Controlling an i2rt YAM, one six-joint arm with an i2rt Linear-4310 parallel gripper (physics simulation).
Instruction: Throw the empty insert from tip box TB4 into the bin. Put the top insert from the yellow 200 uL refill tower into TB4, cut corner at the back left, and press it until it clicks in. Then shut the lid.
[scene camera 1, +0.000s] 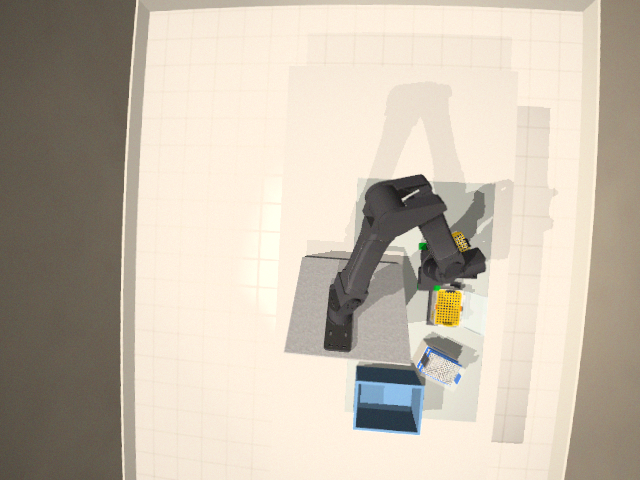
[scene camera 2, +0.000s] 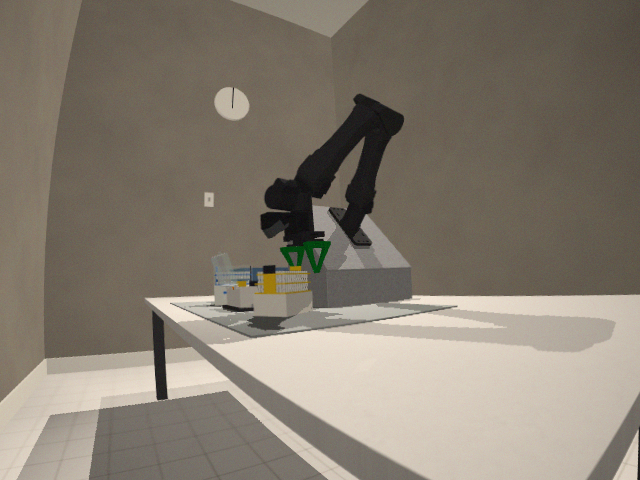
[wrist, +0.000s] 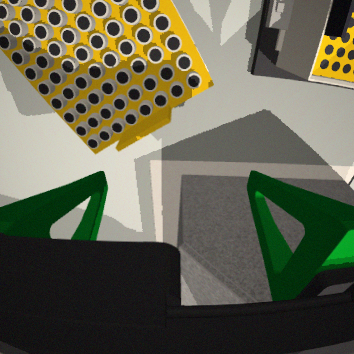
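The yellow refill tower (scene camera 1: 460, 241) (scene camera 2: 282, 283) (wrist: 110, 65) stands on a white base, with tips in its top insert; it is turned askew at upper left in the wrist view. A white tip box (scene camera 1: 447, 307) (scene camera 2: 240, 297), its label unreadable, holds a yellow insert (scene camera 1: 447, 305) (wrist: 340, 55) with dark, empty-looking holes. Its clear lid (scene camera 1: 475, 312) is open to the right in scene camera 1. My gripper (scene camera 1: 429, 267) (scene camera 2: 305, 267) (wrist: 176, 178) is open and empty, above table level beside the tower. The light blue bin (scene camera 1: 373, 395) stands at the bottom in scene camera 1.
A white and blue tip box (scene camera 1: 440, 367) (scene camera 2: 221, 294) stands at an angle between the yellow-insert box and the bin. The grey arm pedestal (scene camera 1: 310, 315) (scene camera 2: 369, 286) (wrist: 220, 210) stands close to the gripper. A grey-green mat (scene camera 1: 478, 405) lies under the boxes.
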